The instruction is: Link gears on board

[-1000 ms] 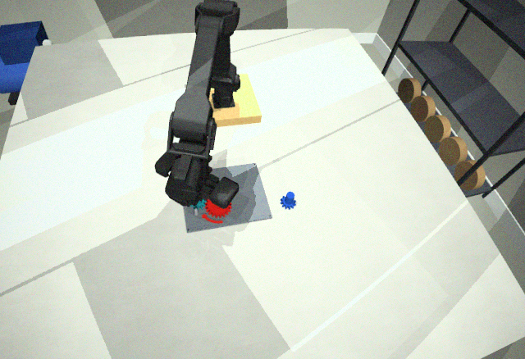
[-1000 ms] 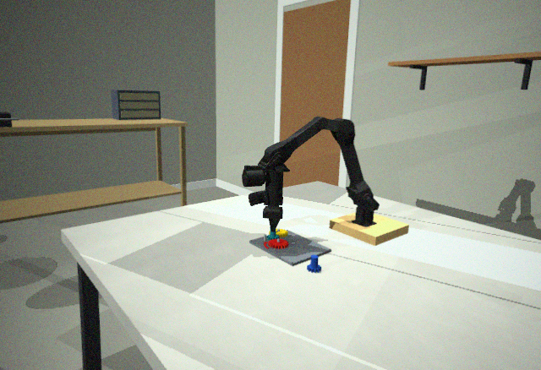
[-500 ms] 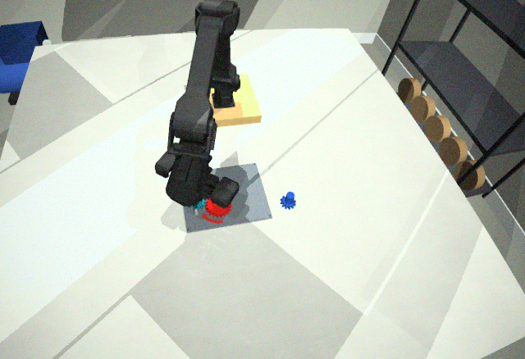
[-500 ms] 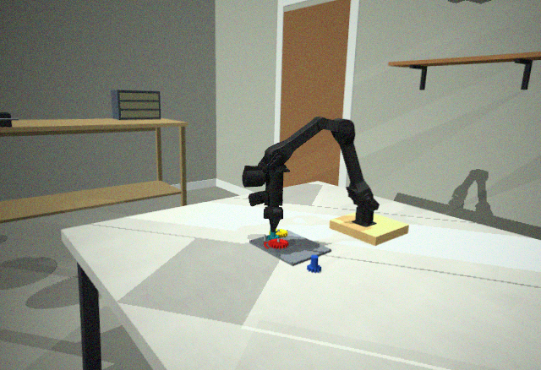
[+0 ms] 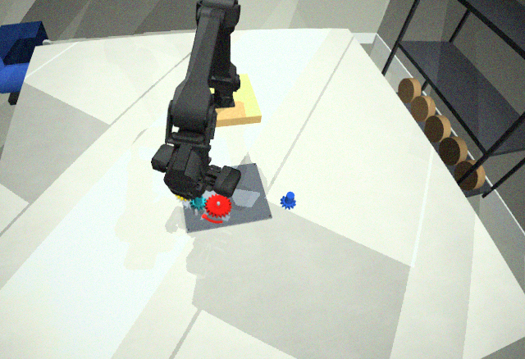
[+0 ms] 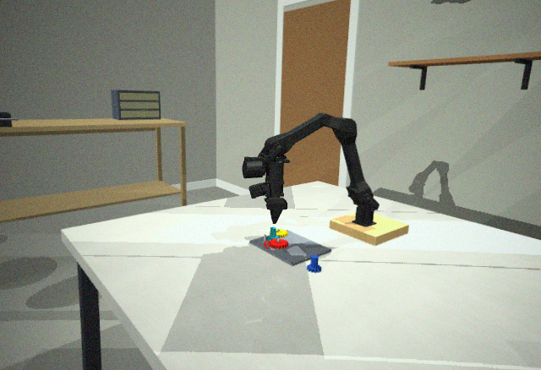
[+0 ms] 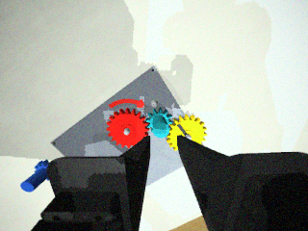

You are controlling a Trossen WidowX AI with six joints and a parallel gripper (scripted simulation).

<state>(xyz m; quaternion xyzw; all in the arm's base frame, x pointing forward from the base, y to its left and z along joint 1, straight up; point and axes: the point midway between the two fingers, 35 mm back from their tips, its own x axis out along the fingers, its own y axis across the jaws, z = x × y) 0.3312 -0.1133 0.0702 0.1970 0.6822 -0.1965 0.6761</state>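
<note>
Right now my gripper tip is 4 cm above the teal gear. Round my gripper tip: yellow gear 4 cm behind, 2 cm to the right, 5 cm below; then red gear 2 cm ahead, 5 cm to the left, 5 cm below; then red arrow 5 cm ahead, 3 cm to the left, 6 cm below.
</note>
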